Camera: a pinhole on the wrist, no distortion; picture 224 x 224 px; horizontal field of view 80.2 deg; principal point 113.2 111.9 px. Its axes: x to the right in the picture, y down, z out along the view. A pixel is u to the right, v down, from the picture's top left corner.
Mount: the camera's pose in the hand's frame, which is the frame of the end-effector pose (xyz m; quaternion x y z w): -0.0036 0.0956 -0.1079 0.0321 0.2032 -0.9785 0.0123
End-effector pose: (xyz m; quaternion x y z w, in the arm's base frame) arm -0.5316 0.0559 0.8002 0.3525 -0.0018 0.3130 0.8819
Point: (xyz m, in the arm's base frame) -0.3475 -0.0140 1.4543
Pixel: 37.9 9.7
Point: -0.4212 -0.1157 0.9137
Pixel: 97.6 125.9
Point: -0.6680 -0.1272 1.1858
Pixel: 141.8 11.3
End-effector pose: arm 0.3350 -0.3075 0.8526 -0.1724 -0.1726 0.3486 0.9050
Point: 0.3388 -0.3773 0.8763
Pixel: 137.9 188.5
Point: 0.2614 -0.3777 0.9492
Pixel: 146.9 135.6
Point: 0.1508 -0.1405 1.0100
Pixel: 93.2 26.6
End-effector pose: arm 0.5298 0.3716 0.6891 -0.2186 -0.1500 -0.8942 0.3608
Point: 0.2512 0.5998 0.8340
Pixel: 67.9 214.3
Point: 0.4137 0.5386 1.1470
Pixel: 57.2 115.8
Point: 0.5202 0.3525 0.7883
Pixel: 57.2 113.2
